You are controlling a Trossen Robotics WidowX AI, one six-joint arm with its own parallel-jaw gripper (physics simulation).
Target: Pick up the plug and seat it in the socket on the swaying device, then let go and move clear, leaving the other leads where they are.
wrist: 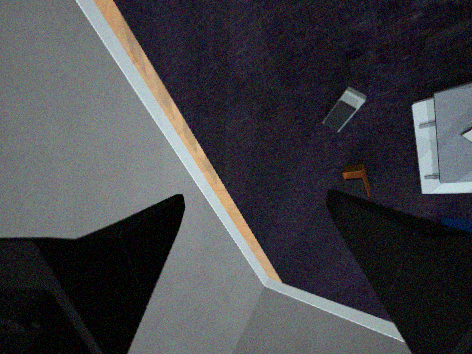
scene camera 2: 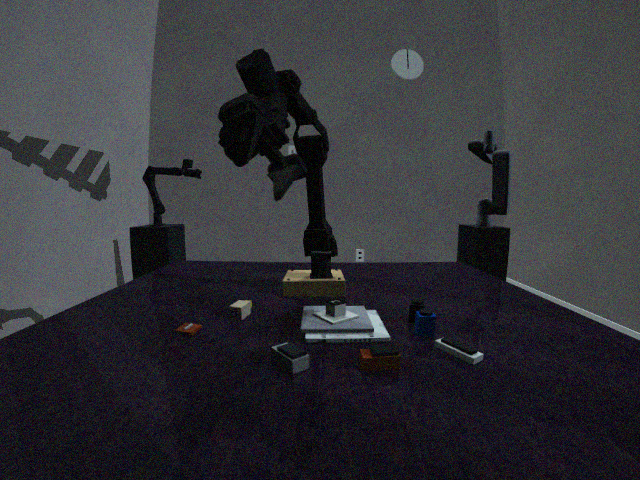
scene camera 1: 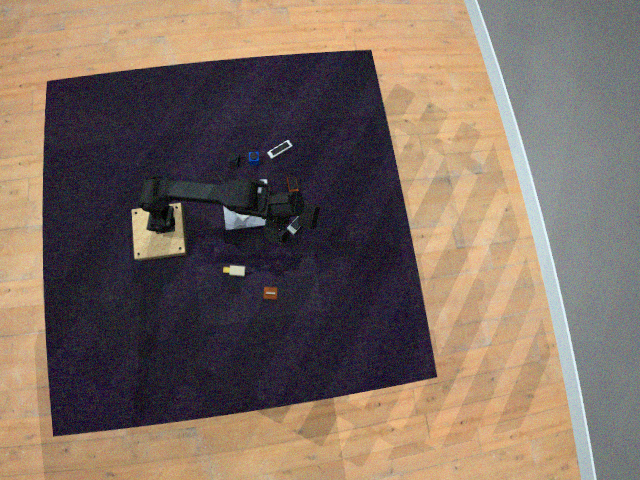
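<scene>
A cream block with a yellow tip (scene camera 1: 236,270) (scene camera 2: 241,308), which looks like the plug, lies on the dark mat to one side of the device. The device (scene camera 1: 242,220) (scene camera 2: 315,323) (wrist: 452,155) has a grey plate over a white base; the arm hides part of it in scene camera 1. A small grey block (scene camera 2: 336,309), apparently the socket, stands on a white diamond-shaped piece on top. My gripper (wrist: 254,198) is open and empty, with its fingers wide apart. It is high above the mat, well away from the plug.
Around the device lie a grey block (scene camera 1: 294,225) (scene camera 2: 291,356) (wrist: 345,110), an orange block (scene camera 1: 293,183) (scene camera 2: 379,358) (wrist: 354,172), a white strip (scene camera 1: 279,148) (scene camera 2: 459,350), a blue block (scene camera 1: 253,156) (scene camera 2: 425,323) and a black block (scene camera 1: 235,160). A flat orange piece (scene camera 1: 270,292) (scene camera 2: 189,328) lies near the plug.
</scene>
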